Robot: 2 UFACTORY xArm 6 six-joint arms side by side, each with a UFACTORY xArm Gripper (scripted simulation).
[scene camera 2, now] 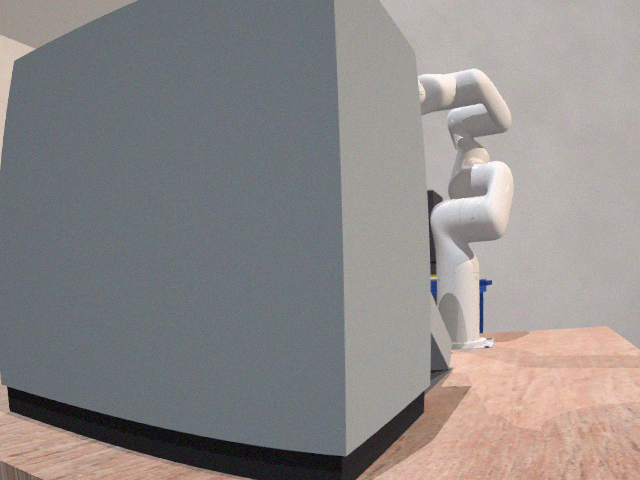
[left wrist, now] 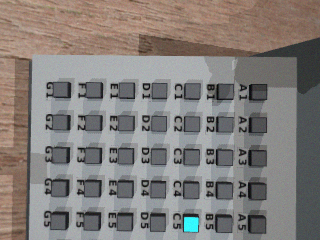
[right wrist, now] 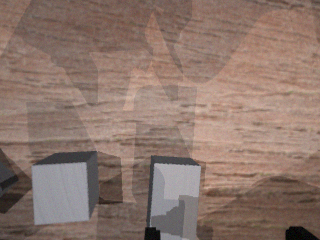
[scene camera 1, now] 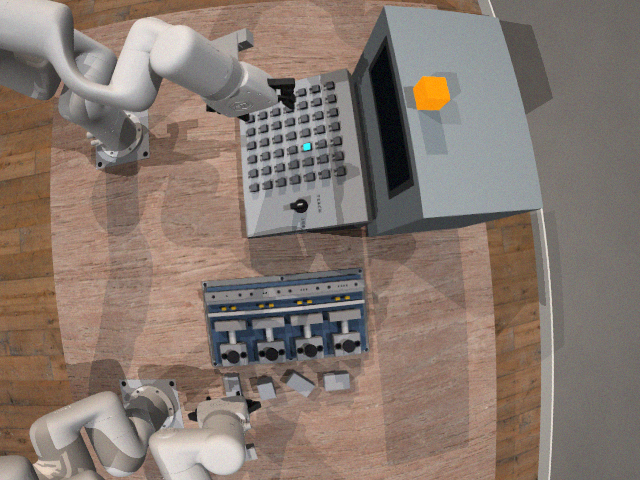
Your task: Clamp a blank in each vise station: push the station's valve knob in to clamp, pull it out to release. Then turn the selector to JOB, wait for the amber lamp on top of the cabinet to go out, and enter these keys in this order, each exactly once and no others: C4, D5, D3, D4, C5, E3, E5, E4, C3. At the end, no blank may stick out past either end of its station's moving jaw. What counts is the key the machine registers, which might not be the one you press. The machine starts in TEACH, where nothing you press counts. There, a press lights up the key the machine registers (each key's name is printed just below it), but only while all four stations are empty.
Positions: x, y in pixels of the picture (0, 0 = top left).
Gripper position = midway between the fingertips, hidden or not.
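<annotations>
In the left wrist view the left gripper is out of frame, and in the right wrist view it is out of frame too. Scene camera 2 misses the left gripper, hidden by a grey cabinet. The left gripper does show in scene camera 1 [269, 108]. On a key panel, [left wrist: 279, 73] and [scene camera 1: 339, 76] are the same spot.
</annotations>
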